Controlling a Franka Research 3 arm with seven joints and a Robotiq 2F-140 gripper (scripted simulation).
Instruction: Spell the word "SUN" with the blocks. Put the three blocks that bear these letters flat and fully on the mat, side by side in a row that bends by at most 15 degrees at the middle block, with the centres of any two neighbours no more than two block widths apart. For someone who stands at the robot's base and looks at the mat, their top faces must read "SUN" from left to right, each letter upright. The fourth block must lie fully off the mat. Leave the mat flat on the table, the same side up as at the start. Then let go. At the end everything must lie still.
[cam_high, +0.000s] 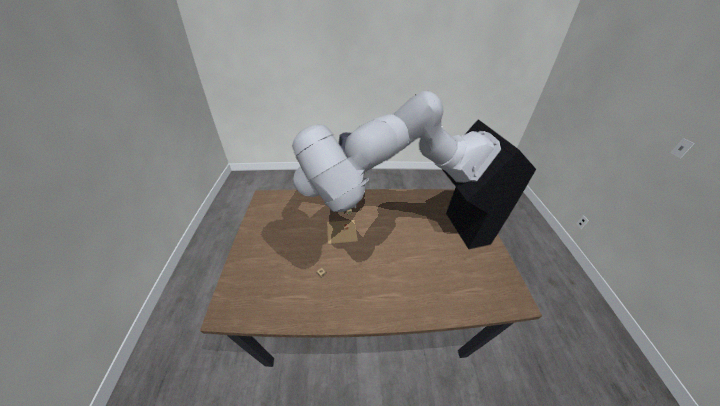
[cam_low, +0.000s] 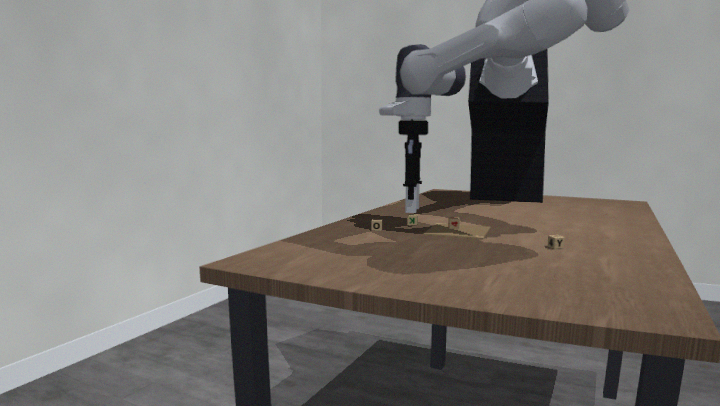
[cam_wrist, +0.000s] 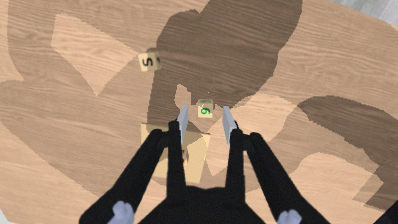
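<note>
Right now my hand is 50 mm above the U block. Also, from my hand: S block: 100 mm ahead, 70 mm to the right, 50 mm below; then tan mat: 130 mm to the left, 60 mm below, 50 mm ahead.
</note>
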